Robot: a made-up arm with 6 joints. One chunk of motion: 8 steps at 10 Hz.
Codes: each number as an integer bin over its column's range. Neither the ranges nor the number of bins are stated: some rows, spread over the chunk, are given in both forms.
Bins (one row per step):
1: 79 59 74 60 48 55
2: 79 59 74 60 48 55
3: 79 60 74 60 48 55
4: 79 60 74 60 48 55
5: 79 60 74 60 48 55
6: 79 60 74 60 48 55
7: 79 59 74 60 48 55
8: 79 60 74 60 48 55
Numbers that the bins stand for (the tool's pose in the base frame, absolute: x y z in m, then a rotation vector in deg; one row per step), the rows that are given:
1: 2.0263 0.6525 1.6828 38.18 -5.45 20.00
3: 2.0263 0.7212 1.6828 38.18 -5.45 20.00
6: 2.0263 0.7212 1.6828 38.18 -5.45 20.00
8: 2.0263 0.7212 1.6828 38.18 -5.45 20.00
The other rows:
2: 2.0263 0.6525 1.6828 38.18 -5.45 20.00
4: 2.0263 0.7212 1.6828 38.18 -5.45 20.00
5: 2.0263 0.7212 1.6828 38.18 -5.45 20.00
7: 2.0263 0.6525 1.6828 38.18 -5.45 20.00

